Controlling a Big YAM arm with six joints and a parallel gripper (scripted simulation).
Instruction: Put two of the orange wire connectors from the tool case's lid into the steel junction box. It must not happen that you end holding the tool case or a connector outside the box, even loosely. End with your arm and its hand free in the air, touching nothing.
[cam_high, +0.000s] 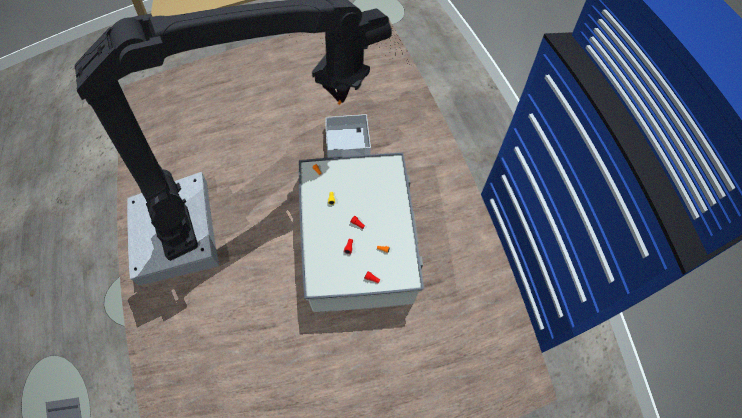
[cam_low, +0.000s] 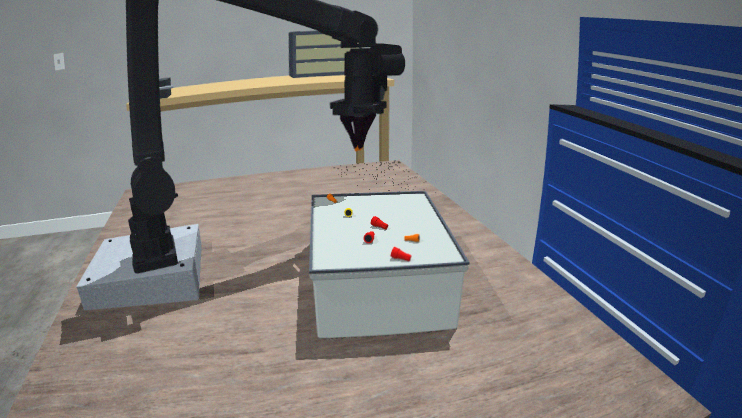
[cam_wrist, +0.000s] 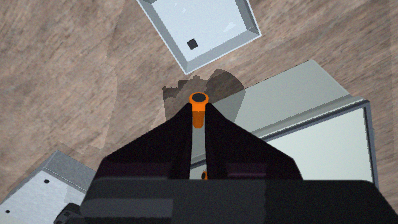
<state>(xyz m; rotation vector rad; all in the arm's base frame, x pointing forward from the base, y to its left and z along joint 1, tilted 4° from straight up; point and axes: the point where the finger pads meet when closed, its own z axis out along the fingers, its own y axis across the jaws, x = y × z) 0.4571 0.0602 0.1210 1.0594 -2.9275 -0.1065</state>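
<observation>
Right now the junction box floor is 190 mm below my hand, 20 mm ahead of it and 10 mm to the left of it. The rest, counted from my hand: yellow wire connector (180 mm to the right, 100 mm behind, 70 mm below); tool case (240 mm to the right, 100 mm below, 80 mm behind).
</observation>
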